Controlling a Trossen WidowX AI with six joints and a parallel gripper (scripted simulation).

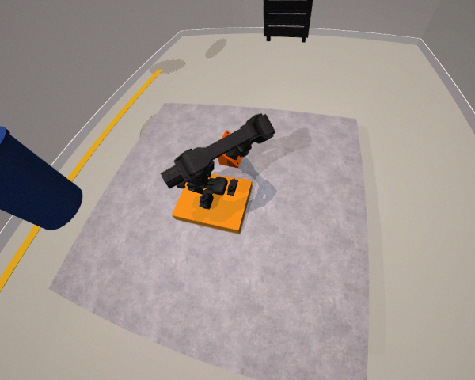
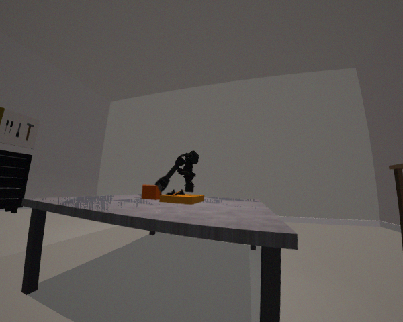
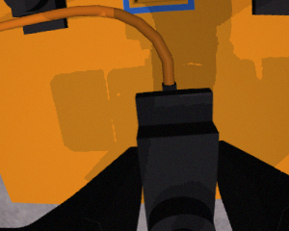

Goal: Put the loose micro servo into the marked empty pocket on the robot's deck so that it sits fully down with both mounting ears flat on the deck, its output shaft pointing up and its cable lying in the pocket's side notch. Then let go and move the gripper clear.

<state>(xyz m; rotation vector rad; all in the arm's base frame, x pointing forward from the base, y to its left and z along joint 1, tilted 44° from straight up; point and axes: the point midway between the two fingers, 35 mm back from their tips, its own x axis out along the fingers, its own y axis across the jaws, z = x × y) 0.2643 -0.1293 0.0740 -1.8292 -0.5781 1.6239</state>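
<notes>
Now: gripper tip 100 mm above the orange deck and 10 mm short of it.
</notes>
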